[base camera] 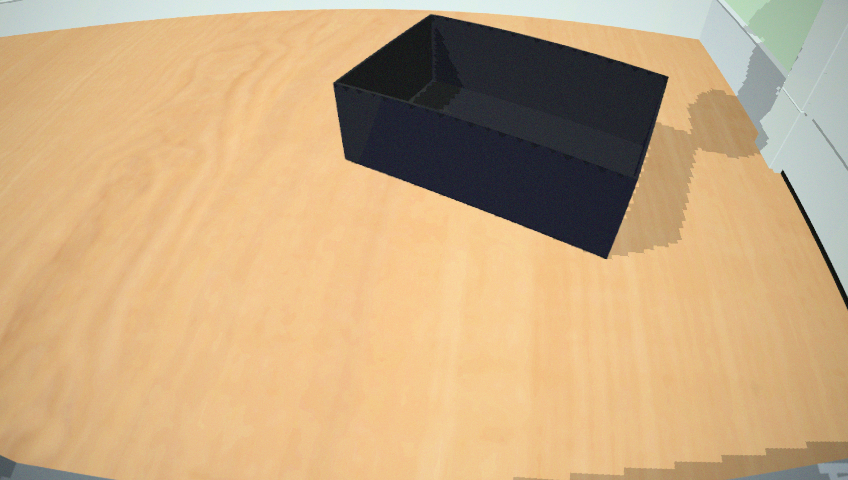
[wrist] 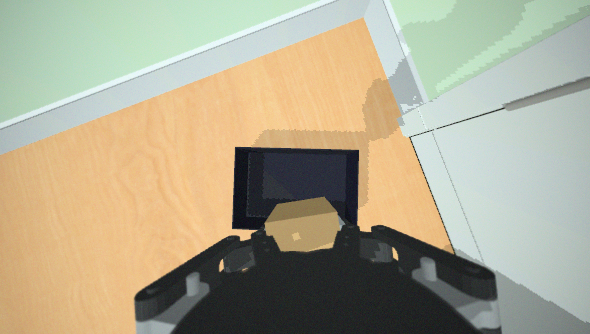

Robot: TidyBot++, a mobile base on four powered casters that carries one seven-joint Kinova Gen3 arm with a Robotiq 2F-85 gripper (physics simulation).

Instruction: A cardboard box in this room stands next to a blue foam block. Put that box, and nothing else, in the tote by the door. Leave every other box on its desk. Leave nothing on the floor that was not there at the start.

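Places are measured from the arm's base along level axes (x ahead, y left, z up), in centimetres.
Where they show: gripper, fingertip midpoint: [wrist: 304,225].
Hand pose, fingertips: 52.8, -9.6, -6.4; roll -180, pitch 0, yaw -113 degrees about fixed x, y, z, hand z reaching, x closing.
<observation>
Each offset is from my fingertips to the top centre of the thing, as dx, dy, dz. "pt": to the spot under its first point. Level surfaces: height alone.
The dark navy tote {+1.5, +1.1, -23.2} [base camera: 476,160] [wrist: 353,187] stands upright and open-topped on the wooden floor, near the door. Its visible inside is empty in the base camera view. My gripper [wrist: 304,225] is shut on a tan cardboard box {-2.1, +0.7, +5.1} [wrist: 302,227], seen in the wrist view. The box is held above the tote and overlaps its near edge in that view; the exact height is not clear. The gripper and box do not show in the base camera view. The blue foam block does not show in either view.
A white door [base camera: 830,118] [wrist: 520,165] with a grey handle {pt -1.1, -33.2, -4.4} [wrist: 550,94] is to the right of the tote. Pale skirting [wrist: 200,75] and green walls [wrist: 125,45] meet in a corner beyond it. Shadows fall on the wooden floor {dz -33.2} [base camera: 238,297] [wrist: 100,200] beside the tote.
</observation>
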